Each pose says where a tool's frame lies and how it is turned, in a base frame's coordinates. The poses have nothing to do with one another.
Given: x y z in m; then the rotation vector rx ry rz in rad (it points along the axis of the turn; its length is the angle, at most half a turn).
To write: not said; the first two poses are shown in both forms.
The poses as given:
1: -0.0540 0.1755 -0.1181 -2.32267 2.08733 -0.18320
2: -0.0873 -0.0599 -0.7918 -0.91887 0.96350 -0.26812
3: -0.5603 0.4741 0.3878 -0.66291 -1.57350 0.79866
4: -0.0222 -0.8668 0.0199 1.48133 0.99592 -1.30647
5: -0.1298 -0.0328 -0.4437 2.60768 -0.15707 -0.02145
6: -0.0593 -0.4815 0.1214 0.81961 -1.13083 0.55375
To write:
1: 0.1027 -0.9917 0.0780 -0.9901 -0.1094 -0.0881 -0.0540 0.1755 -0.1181
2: 0.5722 -0.5716 -0.5881 -0.1857 0.6081 -0.7718 -0.0873 -0.0599 -0.7918
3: -0.1472 0.7872 0.5988 -0.0187 0.6031 -0.7974 -0.5603 0.4741 0.3878
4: 0.1185 0.0086 -0.9929 0.9552 -0.2742 0.1117 -0.0222 -0.8668 0.0199
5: 0.9931 -0.1160 0.0151 -0.1077 -0.8565 0.5047 -0.1298 -0.0328 -0.4437
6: 0.3456 -0.0148 0.9383 -0.7503 0.5962 0.2858 -0.0593 -0.4815 0.1214
